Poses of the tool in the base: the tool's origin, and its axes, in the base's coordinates. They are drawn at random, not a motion.
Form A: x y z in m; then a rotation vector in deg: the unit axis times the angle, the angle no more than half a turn.
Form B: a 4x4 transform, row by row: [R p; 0 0 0 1], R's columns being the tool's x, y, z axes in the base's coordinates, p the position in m. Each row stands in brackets. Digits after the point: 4 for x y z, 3 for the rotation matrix.
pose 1, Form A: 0.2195 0.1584 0.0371 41.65 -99.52 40.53
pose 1, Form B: [[-0.240 -0.763 -0.600 0.2195], [-0.127 0.637 -0.760 0.1584], [0.962 -0.106 -0.250 0.0371], [0 0 0 1]]
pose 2, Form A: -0.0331 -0.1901 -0.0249 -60.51 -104.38 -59.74
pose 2, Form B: [[-0.359 0.909 -0.212 -0.0331], [0.277 0.321 0.906 -0.1901], [0.891 0.266 -0.367 -0.0249], [0 0 0 1]]
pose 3, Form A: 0.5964 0.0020 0.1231 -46.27 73.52 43.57
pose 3, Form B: [[0.130 -0.850 0.510 0.5964], [0.040 0.519 0.854 0.0020], [-0.991 -0.091 0.101 0.1231], [0 0 0 1]]
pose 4, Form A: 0.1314 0.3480 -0.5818 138.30 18.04 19.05
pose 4, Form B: [[0.938 0.138 0.317 0.1314], [0.309 -0.745 -0.591 0.3480], [0.155 0.652 -0.742 -0.5818], [0 0 0 1]]
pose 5, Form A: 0.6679 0.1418 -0.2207 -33.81 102.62 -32.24
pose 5, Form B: [[-0.262 -0.115 0.958 0.6679], [-0.642 0.762 -0.084 0.1418], [-0.720 -0.637 -0.273 -0.2207], [0 0 0 1]]
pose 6, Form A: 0.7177 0.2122 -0.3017 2.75 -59.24 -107.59
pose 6, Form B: [[-0.542 0.719 -0.435 0.7177], [-0.752 -0.184 0.633 0.2122], [0.375 0.670 0.641 -0.3017], [0 0 0 1]]
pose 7, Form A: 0.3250 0.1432 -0.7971 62.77 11.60 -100.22
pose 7, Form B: [[-0.068 0.815 -0.575 0.3250], [-0.663 -0.468 -0.585 0.1432], [-0.746 0.341 0.572 -0.7971], [0 0 0 1]]
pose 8, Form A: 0.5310 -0.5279 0.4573 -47.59 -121.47 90.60
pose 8, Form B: [[-0.759 0.237 -0.606 0.5310], [0.649 0.198 -0.735 -0.5279], [-0.054 -0.951 -0.304 0.4573], [0 0 0 1]]
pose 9, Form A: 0.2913 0.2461 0.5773 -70.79 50.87 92.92
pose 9, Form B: [[-0.111 -0.936 -0.334 0.2913], [0.223 -0.351 0.909 0.2461], [-0.969 0.027 0.248 0.5773], [0 0 0 1]]
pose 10, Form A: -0.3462 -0.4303 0.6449 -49.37 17.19 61.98
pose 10, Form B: [[0.468 -0.864 -0.184 -0.3462], [0.646 0.193 0.738 -0.4303], [-0.603 -0.465 0.649 0.6449], [0 0 0 1]]
